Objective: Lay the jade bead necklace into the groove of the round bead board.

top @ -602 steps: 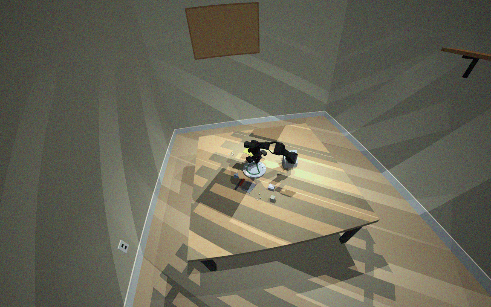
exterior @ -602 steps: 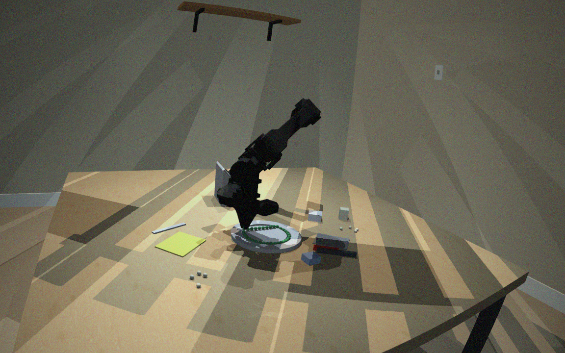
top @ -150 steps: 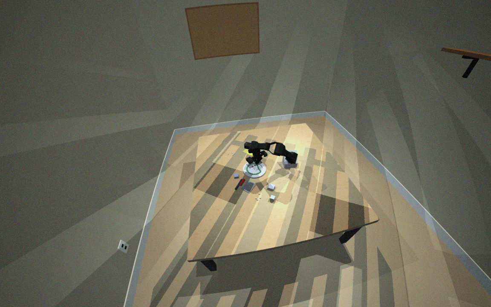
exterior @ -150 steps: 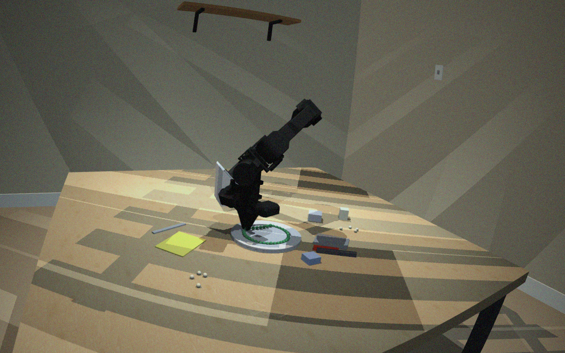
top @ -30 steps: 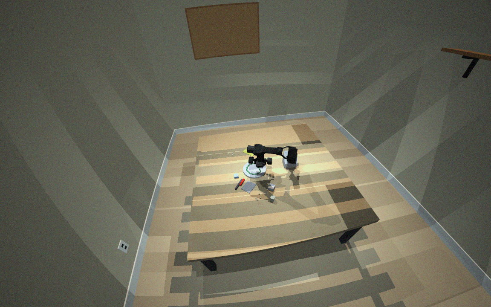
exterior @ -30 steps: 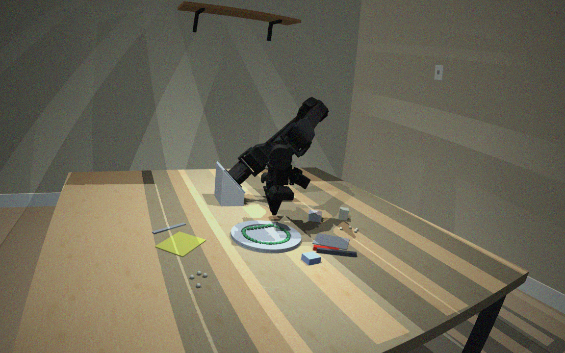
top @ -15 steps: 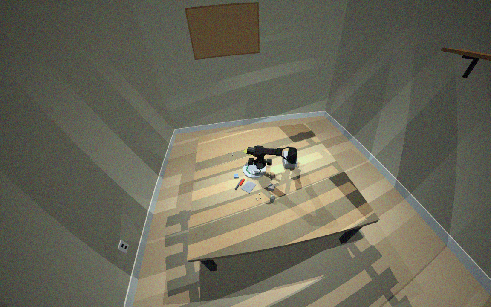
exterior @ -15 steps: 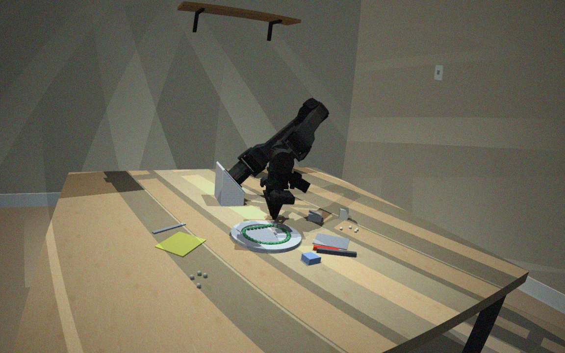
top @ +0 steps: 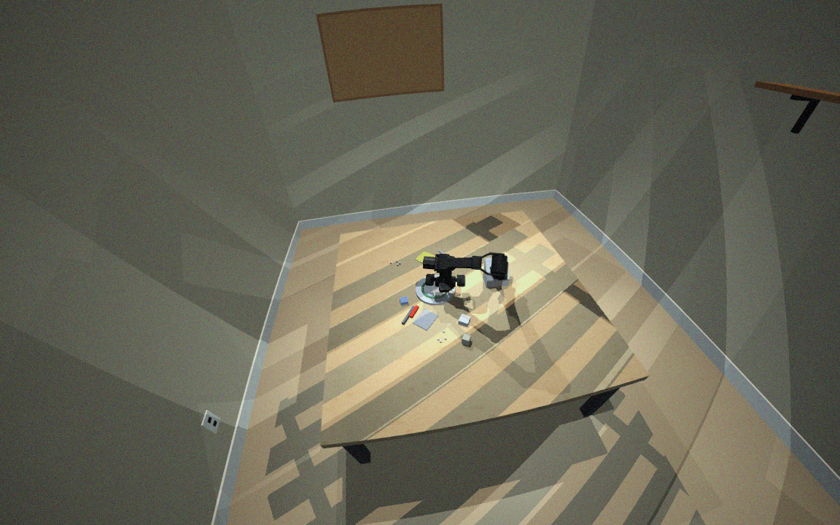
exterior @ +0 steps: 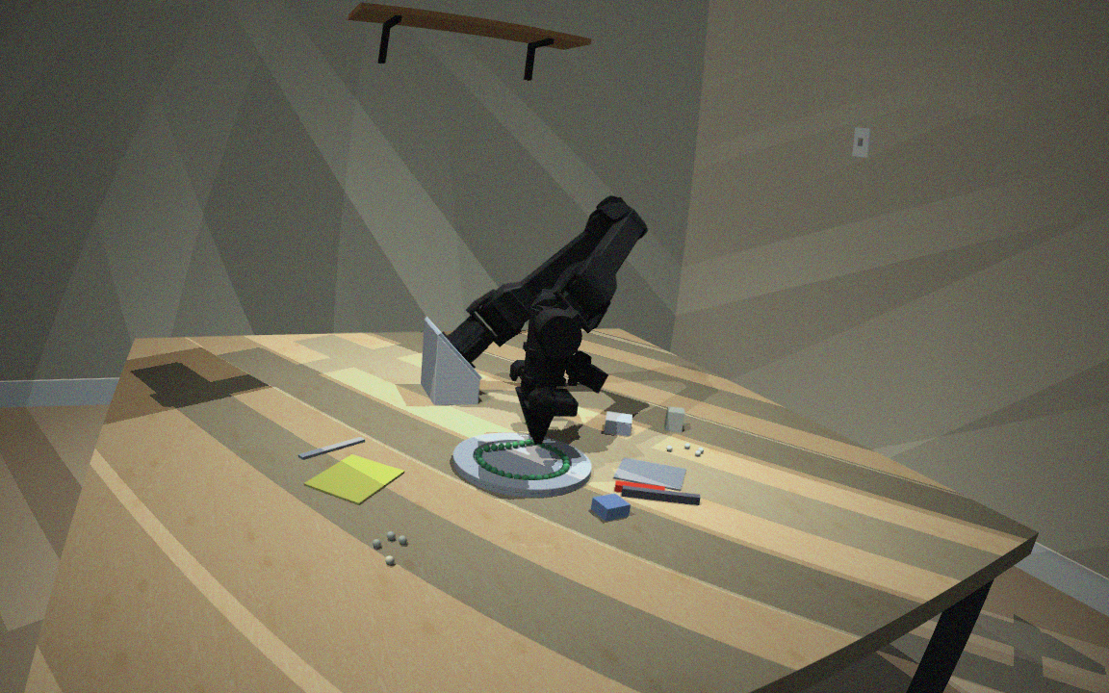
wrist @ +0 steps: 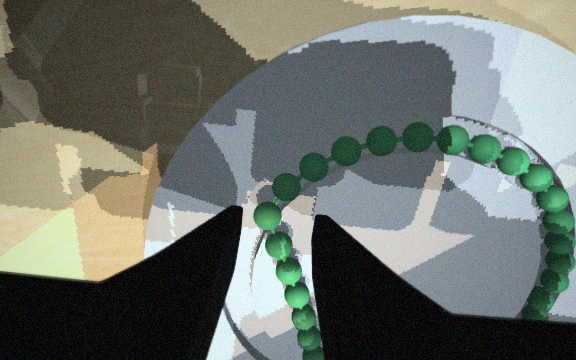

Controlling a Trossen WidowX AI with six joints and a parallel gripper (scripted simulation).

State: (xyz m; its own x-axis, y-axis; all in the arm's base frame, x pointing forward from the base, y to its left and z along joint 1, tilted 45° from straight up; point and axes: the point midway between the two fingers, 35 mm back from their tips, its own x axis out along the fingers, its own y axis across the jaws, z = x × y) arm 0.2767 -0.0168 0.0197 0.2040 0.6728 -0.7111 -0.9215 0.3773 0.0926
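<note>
The round grey bead board is 5 cm to the right of my gripper tip, 4 cm ahead of it and 1 cm below it. Round my gripper tip: grey plate (13 cm ahead, 12 cm to the left, 2 cm below); blue block (21 cm ahead, 1 cm to the right, 1 cm below); red and black pen (19 cm ahead, 7 cm to the left, 1 cm below).
</note>
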